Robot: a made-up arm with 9 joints. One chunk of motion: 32 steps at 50 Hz.
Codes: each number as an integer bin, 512 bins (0 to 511) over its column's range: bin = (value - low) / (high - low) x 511, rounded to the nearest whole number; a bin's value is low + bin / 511 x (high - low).
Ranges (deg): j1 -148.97..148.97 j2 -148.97..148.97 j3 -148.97..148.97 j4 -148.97..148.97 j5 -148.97..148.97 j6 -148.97..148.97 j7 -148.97..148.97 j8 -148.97..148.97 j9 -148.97..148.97
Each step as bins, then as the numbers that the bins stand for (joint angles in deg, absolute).
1 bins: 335 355 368 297 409 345 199 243 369
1 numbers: 46.35 58.01 65.59 24.20 89.50 52.18 -32.94 -7.29 66.18
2 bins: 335 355 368 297 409 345 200 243 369
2 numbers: 46.35 58.01 65.59 24.20 89.50 52.18 -32.36 -7.29 66.18
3 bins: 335 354 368 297 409 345 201 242 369
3 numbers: 46.35 57.43 65.59 24.20 89.50 52.18 -31.78 -7.87 66.18
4 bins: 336 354 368 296 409 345 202 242 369
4 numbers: 46.94 57.43 65.59 23.61 89.50 52.18 -31.19 -7.87 66.18
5 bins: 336 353 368 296 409 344 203 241 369
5 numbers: 46.94 56.85 65.59 23.61 89.50 51.60 -30.61 -8.45 66.18
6 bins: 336 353 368 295 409 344 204 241 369
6 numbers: 46.94 56.85 65.59 23.03 89.50 51.60 -30.03 -8.45 66.18
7 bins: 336 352 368 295 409 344 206 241 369
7 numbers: 46.94 56.26 65.59 23.03 89.50 51.60 -28.86 -8.45 66.18
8 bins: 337 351 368 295 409 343 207 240 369
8 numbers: 47.52 55.68 65.59 23.03 89.50 51.02 -28.28 -9.04 66.18
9 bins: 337 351 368 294 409 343 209 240 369
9 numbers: 47.52 55.68 65.59 22.45 89.50 51.02 -27.11 -9.04 66.18
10 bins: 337 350 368 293 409 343 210 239 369
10 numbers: 47.52 55.10 65.59 21.86 89.50 51.02 -26.53 -9.62 66.18
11 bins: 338 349 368 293 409 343 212 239 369
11 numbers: 48.10 54.52 65.59 21.86 89.50 51.02 -25.36 -9.62 66.18
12 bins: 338 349 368 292 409 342 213 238 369
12 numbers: 48.10 54.52 65.59 21.28 89.50 50.43 -24.78 -10.20 66.18
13 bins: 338 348 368 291 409 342 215 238 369
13 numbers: 48.10 53.93 65.59 20.70 89.50 50.43 -23.61 -10.20 66.18
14 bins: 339 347 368 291 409 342 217 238 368
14 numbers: 48.68 53.35 65.59 20.70 89.50 50.43 -22.45 -10.20 65.59
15 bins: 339 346 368 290 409 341 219 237 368
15 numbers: 48.68 52.77 65.59 20.12 89.50 49.85 -21.28 -10.79 65.59
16 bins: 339 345 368 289 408 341 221 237 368
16 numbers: 48.68 52.18 65.59 19.53 88.92 49.85 -20.12 -10.79 65.59
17 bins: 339 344 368 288 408 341 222 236 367
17 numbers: 48.68 51.60 65.59 18.95 88.92 49.85 -19.53 -11.37 65.01
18 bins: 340 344 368 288 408 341 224 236 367
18 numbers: 49.27 51.60 65.59 18.95 88.92 49.85 -18.37 -11.37 65.01
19 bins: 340 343 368 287 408 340 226 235 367
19 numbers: 49.27 51.02 65.59 18.37 88.92 49.27 -17.20 -11.95 65.01
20 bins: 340 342 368 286 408 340 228 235 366
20 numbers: 49.27 50.43 65.59 17.78 88.92 49.27 -16.03 -11.95 64.43
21 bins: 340 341 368 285 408 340 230 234 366
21 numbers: 49.27 49.85 65.59 17.20 88.92 49.27 -14.87 -12.54 64.43
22 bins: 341 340 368 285 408 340 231 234 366
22 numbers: 49.85 49.27 65.59 17.20 88.92 49.27 -14.28 -12.54 64.43
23 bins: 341 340 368 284 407 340 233 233 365
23 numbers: 49.85 49.27 65.59 16.62 88.33 49.27 -13.12 -13.12 63.84
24 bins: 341 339 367 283 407 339 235 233 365
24 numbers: 49.85 48.68 65.01 16.03 88.33 48.68 -11.95 -13.12 63.84
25 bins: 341 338 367 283 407 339 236 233 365
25 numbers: 49.85 48.10 65.01 16.03 88.33 48.68 -11.37 -13.12 63.84
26 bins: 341 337 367 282 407 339 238 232 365
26 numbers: 49.85 47.52 65.01 15.45 88.33 48.68 -10.20 -13.70 63.84
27 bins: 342 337 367 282 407 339 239 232 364
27 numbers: 50.43 47.52 65.01 15.45 88.33 48.68 -9.62 -13.70 63.26
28 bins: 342 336 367 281 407 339 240 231 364
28 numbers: 50.43 46.94 65.01 14.87 88.33 48.68 -9.04 -14.28 63.26
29 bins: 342 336 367 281 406 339 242 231 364
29 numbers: 50.43 46.94 65.01 14.87 87.75 48.68 -7.87 -14.28 63.26
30 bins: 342 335 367 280 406 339 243 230 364
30 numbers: 50.43 46.35 65.01 14.28 87.75 48.68 -7.29 -14.87 63.26
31 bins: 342 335 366 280 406 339 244 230 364
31 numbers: 50.43 46.35 64.43 14.28 87.75 48.68 -6.71 -14.87 63.26
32 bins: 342 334 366 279 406 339 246 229 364
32 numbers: 50.43 45.77 64.43 13.70 87.75 48.68 -5.54 -15.45 63.26
